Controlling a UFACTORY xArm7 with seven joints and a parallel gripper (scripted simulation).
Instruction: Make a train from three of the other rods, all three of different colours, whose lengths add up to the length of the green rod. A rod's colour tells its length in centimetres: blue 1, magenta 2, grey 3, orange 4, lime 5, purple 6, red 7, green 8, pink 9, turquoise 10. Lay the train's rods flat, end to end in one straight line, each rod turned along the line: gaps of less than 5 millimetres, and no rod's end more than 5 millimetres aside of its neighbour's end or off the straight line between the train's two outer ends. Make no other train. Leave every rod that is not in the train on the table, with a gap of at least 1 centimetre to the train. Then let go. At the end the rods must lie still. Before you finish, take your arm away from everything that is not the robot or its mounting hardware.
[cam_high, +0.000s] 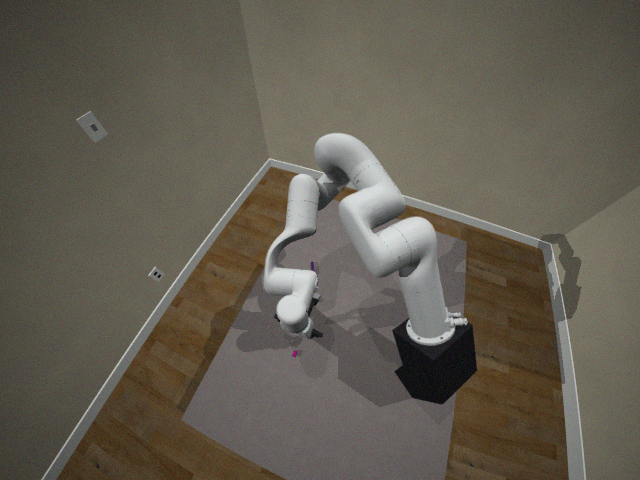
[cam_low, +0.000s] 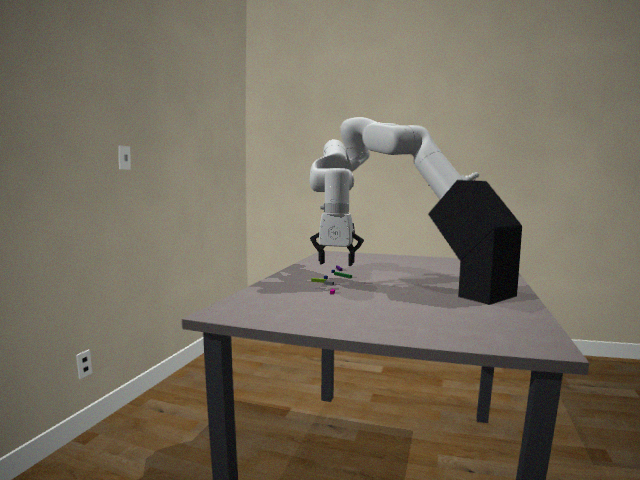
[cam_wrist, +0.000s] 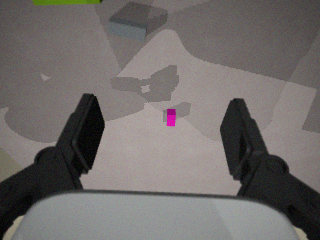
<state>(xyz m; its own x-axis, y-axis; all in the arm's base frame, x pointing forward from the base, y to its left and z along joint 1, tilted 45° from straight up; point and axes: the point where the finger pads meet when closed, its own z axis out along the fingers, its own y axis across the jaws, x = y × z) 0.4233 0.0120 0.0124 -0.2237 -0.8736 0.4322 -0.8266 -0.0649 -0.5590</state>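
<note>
My gripper is now 8 cm above the lime rod, 7 cm to the left of it and 6 cm short of it. The rest, counted from my hand: magenta rod (8 cm to the left, 8 cm below, 1 cm ahead); grey rod (8 cm below, 3 cm to the right, 2 cm ahead); green rod (16 cm to the right, 8 cm below, 2 cm behind).
</note>
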